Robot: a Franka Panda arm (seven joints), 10 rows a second.
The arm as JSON. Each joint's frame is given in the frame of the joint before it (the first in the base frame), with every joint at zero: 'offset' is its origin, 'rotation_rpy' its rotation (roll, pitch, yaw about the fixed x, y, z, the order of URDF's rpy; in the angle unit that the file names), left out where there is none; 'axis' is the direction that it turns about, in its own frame. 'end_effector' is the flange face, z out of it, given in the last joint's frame.
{
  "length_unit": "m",
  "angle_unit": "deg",
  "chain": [
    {
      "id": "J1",
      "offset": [
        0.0,
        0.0,
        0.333
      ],
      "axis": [
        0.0,
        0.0,
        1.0
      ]
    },
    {
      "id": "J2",
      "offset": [
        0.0,
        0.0,
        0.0
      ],
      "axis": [
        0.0,
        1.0,
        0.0
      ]
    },
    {
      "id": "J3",
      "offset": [
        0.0,
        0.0,
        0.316
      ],
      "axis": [
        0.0,
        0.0,
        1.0
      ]
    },
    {
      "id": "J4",
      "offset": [
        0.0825,
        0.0,
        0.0
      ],
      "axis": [
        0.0,
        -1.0,
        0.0
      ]
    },
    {
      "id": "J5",
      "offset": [
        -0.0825,
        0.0,
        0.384
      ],
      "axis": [
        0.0,
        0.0,
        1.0
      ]
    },
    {
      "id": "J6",
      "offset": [
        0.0,
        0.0,
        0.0
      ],
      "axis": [
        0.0,
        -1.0,
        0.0
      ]
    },
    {
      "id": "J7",
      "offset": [
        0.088,
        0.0,
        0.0
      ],
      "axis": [
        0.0,
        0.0,
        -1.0
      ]
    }
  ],
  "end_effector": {
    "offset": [
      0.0,
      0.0,
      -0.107
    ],
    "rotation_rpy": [
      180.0,
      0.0,
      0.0
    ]
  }
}
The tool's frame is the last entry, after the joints.
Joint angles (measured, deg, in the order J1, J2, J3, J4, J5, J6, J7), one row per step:
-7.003 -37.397 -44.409 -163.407 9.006 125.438 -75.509
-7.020 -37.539 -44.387 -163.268 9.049 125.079 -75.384
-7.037 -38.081 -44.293 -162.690 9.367 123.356 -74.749
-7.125 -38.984 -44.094 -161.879 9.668 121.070 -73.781
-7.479 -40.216 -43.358 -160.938 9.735 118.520 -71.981
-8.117 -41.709 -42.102 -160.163 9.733 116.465 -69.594
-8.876 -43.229 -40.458 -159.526 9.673 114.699 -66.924
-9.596 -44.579 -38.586 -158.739 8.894 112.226 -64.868
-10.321 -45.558 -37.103 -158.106 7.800 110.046 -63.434
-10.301 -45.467 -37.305 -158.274 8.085 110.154 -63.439
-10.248 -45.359 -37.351 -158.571 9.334 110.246 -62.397
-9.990 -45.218 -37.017 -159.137 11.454 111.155 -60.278
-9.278 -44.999 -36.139 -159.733 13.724 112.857 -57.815
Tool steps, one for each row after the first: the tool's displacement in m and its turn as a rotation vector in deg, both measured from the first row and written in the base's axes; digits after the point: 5 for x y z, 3 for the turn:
0.00001 -0.00011 0.00125 0.187 0.007 -0.003
0.00003 0.00021 0.00614 1.250 0.224 -0.010
-0.00014 0.00038 0.01396 2.496 0.413 -0.039
-0.00026 0.00098 0.02505 3.467 0.897 -0.343
-0.00038 0.00228 0.03786 3.897 1.374 -1.163
-0.00038 0.00484 0.05102 3.928 1.996 -2.141
-0.00109 0.00873 0.06382 3.309 3.127 -1.823
-0.00315 0.01134 0.07304 2.415 4.378 -1.339
-0.00339 0.01155 0.07132 2.845 4.385 -1.551
-0.00257 0.01388 0.06956 4.299 4.709 -2.816
0.00115 0.01878 0.06786 6.184 5.084 -5.200
0.00854 0.02617 0.06735 7.511 5.354 -7.571

